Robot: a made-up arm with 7 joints. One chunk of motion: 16 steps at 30 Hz.
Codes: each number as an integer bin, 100 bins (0 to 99) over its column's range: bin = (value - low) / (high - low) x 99, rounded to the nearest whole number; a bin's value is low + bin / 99 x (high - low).
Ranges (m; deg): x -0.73..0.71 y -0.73..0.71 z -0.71..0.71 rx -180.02..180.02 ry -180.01..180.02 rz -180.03..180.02
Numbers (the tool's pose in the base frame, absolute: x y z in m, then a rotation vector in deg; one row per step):
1: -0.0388 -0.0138 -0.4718 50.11 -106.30 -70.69
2: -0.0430 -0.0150 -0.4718 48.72 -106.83 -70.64
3: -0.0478 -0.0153 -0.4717 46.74 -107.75 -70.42
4: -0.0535 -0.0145 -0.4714 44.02 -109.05 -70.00
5: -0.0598 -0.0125 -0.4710 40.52 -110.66 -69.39
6: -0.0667 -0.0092 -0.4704 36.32 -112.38 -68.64
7: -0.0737 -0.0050 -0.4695 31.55 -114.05 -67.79
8: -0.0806 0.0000 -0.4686 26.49 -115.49 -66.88
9: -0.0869 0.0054 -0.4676 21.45 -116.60 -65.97
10: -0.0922 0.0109 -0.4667 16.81 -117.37 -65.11
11: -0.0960 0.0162 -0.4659 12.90 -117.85 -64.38
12: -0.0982 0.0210 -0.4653 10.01 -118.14 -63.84
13: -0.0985 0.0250 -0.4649 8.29 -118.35 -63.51
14: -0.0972 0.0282 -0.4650 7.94 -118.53 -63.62
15: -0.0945 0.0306 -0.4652 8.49 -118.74 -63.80
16: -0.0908 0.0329 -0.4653 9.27 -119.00 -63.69
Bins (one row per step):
1: 48 49 17 63 20 30
2: 47 49 17 63 20 30
3: 47 49 17 62 20 30
4: 47 49 17 62 20 30
5: 46 49 17 61 19 30
6: 46 50 17 59 19 31
7: 45 50 17 58 18 31
8: 45 50 17 57 18 31
9: 44 51 17 55 17 31
10: 44 51 17 54 17 32
11: 44 51 17 53 17 32
12: 43 52 17 52 17 32
13: 43 52 17 52 17 32
14: 44 52 17 52 17 32
15: 44 52 17 52 17 32
16: 44 52 17 52 17 32

